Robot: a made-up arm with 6 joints. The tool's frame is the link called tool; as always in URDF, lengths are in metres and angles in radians. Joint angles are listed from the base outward. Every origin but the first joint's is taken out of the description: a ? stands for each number. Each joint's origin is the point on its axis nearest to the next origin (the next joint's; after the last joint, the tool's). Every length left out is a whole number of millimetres.
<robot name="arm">
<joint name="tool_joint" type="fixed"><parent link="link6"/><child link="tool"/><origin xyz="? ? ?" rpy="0 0 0"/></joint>
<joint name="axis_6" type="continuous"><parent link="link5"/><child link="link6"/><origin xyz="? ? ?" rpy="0 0 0"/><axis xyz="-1 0 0"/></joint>
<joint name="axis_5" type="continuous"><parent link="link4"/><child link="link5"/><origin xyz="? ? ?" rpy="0 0 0"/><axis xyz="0 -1 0"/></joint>
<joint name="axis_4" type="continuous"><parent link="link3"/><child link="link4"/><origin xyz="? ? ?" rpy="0 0 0"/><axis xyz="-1 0 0"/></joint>
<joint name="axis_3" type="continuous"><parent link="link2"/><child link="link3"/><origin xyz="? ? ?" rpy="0 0 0"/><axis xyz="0 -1 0"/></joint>
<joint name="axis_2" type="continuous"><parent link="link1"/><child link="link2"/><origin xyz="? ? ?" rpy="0 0 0"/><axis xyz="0 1 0"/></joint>
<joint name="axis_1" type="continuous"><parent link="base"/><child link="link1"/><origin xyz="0 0 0.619" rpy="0 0 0"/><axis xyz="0 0 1"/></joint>
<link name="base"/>
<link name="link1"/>
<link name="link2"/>
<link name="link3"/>
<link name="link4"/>
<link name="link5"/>
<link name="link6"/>
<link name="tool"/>
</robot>
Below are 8 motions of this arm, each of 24 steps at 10 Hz.
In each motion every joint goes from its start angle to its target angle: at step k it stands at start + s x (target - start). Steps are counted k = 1, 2, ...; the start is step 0. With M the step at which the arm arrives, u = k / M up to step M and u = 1 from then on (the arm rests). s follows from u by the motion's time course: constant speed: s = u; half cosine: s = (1 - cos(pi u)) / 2; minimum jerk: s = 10 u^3 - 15 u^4 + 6 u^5.
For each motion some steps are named. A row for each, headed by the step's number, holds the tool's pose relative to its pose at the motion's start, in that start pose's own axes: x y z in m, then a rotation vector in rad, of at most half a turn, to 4 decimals.
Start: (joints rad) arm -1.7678 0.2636 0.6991 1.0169 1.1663 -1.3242
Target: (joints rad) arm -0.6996 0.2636 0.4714 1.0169 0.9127 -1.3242
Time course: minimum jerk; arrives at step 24
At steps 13, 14, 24:
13: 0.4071 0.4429 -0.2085 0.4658 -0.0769 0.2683
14: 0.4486 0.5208 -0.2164 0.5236 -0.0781 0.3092
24: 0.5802 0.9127 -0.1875 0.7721 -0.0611 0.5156

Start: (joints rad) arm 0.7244 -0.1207 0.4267 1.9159 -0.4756 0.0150
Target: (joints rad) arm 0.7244 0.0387 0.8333 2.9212 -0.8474 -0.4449
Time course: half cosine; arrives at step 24
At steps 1, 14, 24:
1: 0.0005 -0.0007 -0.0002 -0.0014 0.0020 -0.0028
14: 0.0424 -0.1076 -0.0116 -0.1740 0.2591 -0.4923
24: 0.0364 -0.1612 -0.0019 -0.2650 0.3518 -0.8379

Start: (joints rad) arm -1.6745 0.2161 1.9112 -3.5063 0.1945 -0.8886
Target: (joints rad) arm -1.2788 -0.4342 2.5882 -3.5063 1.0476 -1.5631
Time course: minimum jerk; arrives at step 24
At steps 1, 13, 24:
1: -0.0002 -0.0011 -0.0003 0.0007 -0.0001 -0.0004
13: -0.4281 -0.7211 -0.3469 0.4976 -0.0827 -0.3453
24: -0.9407 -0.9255 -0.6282 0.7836 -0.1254 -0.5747

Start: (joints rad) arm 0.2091 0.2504 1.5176 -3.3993 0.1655 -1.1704
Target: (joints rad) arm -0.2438 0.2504 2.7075 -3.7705 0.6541 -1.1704
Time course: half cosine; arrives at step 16
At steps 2, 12, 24:
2: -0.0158 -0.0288 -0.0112 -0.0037 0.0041 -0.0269
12: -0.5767 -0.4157 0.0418 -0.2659 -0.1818 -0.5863
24: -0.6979 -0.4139 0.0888 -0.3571 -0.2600 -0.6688

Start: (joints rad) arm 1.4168 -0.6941 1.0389 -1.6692 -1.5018 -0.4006
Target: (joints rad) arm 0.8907 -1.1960 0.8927 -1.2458 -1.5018 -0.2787
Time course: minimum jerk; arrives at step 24
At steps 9, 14, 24:
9: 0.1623 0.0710 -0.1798 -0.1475 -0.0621 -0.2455
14: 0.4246 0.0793 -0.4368 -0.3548 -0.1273 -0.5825
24: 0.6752 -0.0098 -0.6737 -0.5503 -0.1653 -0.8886

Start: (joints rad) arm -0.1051 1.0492 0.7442 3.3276 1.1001 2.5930
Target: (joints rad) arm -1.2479 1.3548 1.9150 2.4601 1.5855 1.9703
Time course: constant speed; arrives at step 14
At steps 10, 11, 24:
10: -0.0280 -1.4732 0.1370 1.3145 -0.0522 0.5000
11: -0.0450 -1.6093 0.0733 1.4041 -0.0749 0.5584
24: -0.1055 -1.9635 -0.1883 1.6208 -0.1606 0.7268

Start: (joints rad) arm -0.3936 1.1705 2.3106 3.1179 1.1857 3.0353
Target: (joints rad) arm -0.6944 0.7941 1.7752 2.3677 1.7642 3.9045
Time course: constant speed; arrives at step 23
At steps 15, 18, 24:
15: -0.1434 -0.1809 0.2098 -0.3771 0.3935 0.3648
18: -0.1888 -0.2097 0.2484 -0.4515 0.4362 0.4710
24: -0.2744 -0.2517 0.3101 -0.5734 0.4725 0.6653

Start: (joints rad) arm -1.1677 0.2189 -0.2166 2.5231 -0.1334 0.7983
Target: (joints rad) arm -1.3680 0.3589 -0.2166 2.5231 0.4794 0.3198
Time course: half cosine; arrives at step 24
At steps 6, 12, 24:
6: 0.0296 0.0229 0.0296 0.0797 -0.0897 -0.0381
12: 0.0907 0.0821 0.1041 0.2849 -0.3141 -0.1079
24: 0.1522 0.1734 0.2129 0.5974 -0.6464 -0.1565

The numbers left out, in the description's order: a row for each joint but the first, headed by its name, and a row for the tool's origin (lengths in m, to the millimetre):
tool: 0 0 0
axis_6: 0.147 0 0
axis_5: 0 0 0
axis_4: 0.628 0 0.231
axis_3: 0 0 1.227
axis_2: 0.196 0 0

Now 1 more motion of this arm.
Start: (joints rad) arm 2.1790 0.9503 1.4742 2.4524 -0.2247 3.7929
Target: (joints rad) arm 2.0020 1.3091 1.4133 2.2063 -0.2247 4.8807
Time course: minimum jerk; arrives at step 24
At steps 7, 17, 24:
7: 0.0048 -0.0525 -0.1169 -0.1547 0.0672 -0.0251
17: -0.0713 -0.3450 -0.6276 -0.8368 0.4173 -0.0358
24: -0.1099 -0.4171 -0.7316 -0.9778 0.5012 -0.0128

